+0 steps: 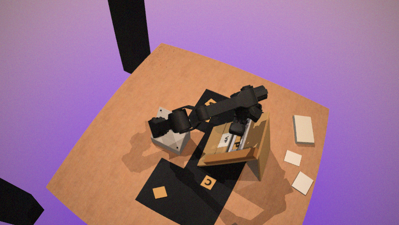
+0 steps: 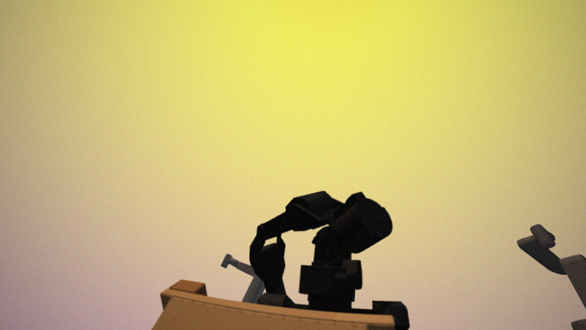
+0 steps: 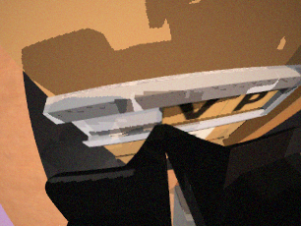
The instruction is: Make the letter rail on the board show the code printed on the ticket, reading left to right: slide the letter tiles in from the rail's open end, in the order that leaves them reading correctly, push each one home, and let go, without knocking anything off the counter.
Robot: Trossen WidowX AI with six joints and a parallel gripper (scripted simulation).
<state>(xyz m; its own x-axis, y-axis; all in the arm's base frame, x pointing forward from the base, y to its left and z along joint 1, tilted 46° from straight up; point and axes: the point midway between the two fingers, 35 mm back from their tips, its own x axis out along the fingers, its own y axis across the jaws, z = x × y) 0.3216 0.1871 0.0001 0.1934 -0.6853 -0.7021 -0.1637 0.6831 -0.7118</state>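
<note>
My gripper tip is 3 cm to the left of the v tile, 1 cm short of it and 1 cm above it. Also, from my gripper tip: black mat (18 cm below, 13 cm behind, 12 cm to the right); white ticket (8 cm below, 5 cm to the right, 4 cm behind); p tile (8 cm to the right, 2 cm ahead, 1 cm below).
</note>
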